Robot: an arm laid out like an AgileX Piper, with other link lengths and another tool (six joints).
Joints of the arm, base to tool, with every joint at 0 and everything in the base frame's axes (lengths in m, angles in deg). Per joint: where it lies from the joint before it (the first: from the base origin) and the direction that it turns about. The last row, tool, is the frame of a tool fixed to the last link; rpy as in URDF.
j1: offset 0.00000 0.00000 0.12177 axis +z
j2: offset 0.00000 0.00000 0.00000 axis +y
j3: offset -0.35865 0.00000 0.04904 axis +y
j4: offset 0.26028 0.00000 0.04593 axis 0.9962 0 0.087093
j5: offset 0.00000 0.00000 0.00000 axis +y
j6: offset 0.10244 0.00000 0.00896 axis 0.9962 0 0.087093
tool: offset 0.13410 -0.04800 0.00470 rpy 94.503 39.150 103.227
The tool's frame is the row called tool.
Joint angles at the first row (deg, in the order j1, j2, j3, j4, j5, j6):
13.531, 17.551, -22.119, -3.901, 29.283, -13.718
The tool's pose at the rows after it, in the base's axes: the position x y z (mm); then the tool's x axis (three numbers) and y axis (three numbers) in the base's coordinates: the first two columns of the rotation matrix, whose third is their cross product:
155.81, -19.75, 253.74, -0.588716, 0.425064, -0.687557, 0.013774, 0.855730, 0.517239
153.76, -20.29, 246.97, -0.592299, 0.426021, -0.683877, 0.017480, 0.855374, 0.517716
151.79, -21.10, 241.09, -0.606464, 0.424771, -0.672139, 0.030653, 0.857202, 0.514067
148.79, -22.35, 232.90, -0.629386, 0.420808, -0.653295, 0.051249, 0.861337, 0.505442
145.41, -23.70, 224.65, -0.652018, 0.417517, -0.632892, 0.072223, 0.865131, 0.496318
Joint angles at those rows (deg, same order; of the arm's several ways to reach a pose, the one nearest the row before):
13.531, 15.080, -18.997, -3.902, 28.639, -13.490
13.532, 14.298, -18.020, -3.902, 28.760, -13.370
13.532, 14.171, -17.879, -3.903, 30.035, -13.283
13.528, 14.172, -17.879, -3.896, 32.165, -13.290
13.528, 14.173, -17.879, -3.896, 34.339, -13.254

